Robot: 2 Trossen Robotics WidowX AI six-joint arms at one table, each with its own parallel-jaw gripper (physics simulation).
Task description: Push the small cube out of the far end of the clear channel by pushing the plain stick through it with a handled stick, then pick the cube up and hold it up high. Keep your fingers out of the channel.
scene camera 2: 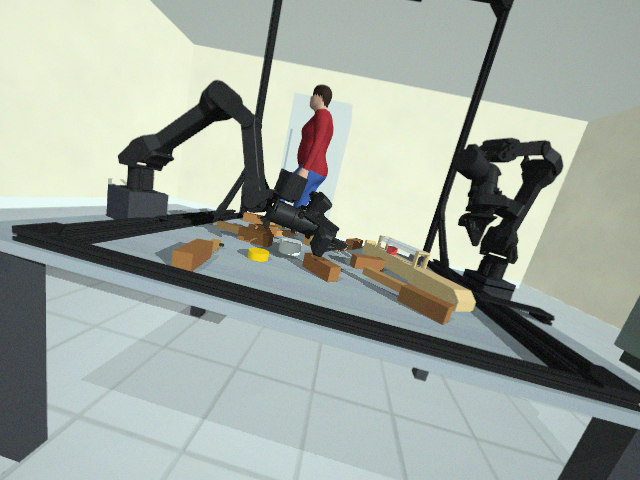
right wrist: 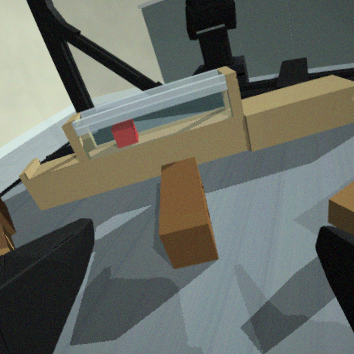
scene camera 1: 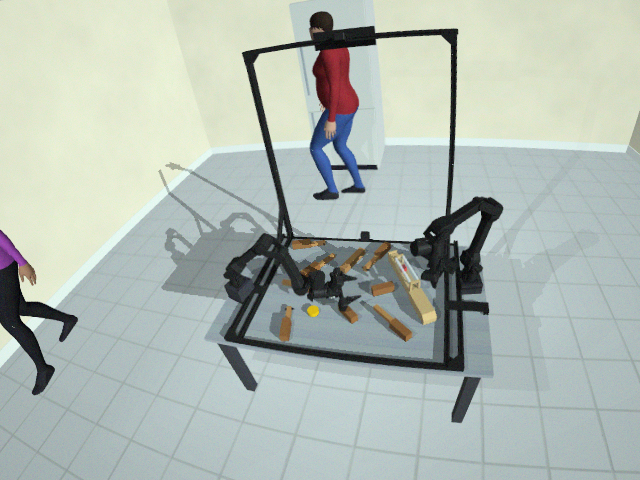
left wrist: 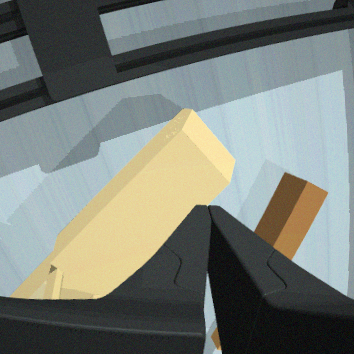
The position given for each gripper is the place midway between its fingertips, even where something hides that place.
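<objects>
Left gripper (scene camera 2: 475, 246) shut, holds nothing. Right gripper (scene camera 2: 342, 237) open, holds nothing.
</objects>
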